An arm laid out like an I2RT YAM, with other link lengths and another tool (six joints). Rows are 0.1 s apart.
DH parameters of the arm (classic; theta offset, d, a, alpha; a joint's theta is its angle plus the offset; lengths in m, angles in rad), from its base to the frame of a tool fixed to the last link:
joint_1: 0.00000 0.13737 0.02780 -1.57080
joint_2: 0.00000 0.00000 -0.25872 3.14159
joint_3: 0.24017 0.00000 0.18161 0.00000
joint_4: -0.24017 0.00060 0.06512 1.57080
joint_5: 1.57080 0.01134 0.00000 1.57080
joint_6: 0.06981 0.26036 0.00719 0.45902
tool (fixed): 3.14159 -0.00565 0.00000 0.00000
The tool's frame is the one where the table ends.
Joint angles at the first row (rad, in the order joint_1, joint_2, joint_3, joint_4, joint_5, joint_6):
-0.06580, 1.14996, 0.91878, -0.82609, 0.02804, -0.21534
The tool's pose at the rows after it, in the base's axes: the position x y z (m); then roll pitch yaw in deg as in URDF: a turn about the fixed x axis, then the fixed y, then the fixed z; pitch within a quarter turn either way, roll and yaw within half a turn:
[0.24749 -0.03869 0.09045 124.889 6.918 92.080]
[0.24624 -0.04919 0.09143 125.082 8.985 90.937]
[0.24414 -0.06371 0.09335 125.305 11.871 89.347]
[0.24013 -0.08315 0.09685 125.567 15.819 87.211]
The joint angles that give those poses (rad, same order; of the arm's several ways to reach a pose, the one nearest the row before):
-0.06582, 1.14996, 0.91876, -0.82643, 0.05588, -0.21765
-0.06581, 1.14994, 0.91876, -0.82646, 0.09747, -0.21764
-0.06582, 1.15034, 0.91879, -0.82646, 0.15544, -0.21765
-0.06584, 1.15035, 0.91803, -0.82759, 0.23440, -0.21804

